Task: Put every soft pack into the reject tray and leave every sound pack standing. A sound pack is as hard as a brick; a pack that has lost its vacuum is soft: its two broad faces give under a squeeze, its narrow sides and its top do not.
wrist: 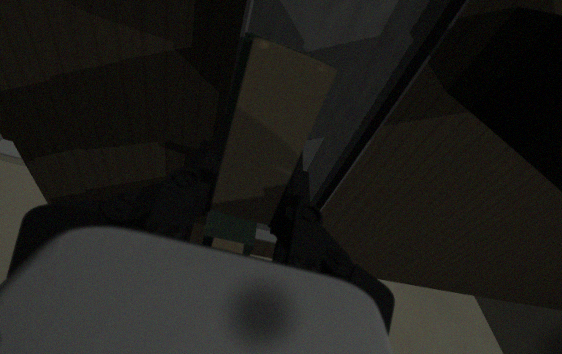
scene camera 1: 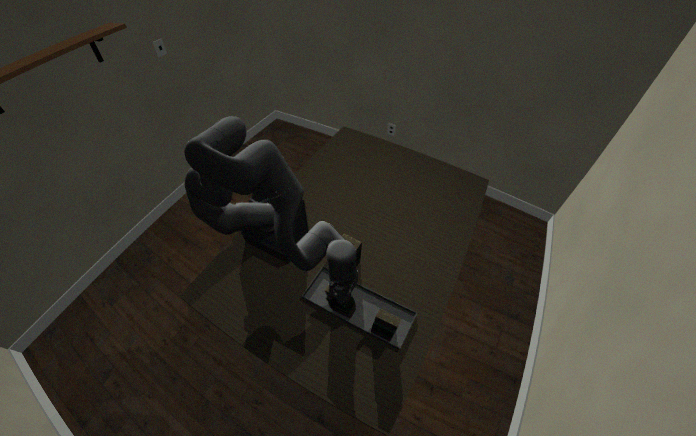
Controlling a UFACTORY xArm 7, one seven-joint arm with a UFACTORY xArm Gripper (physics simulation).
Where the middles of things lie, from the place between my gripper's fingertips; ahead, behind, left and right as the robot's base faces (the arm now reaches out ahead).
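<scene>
Grey reject tray (scene camera 1: 368,302): 11 cm below my hand, 4 cm ahead of it and 5 cm to the left of it.
</scene>
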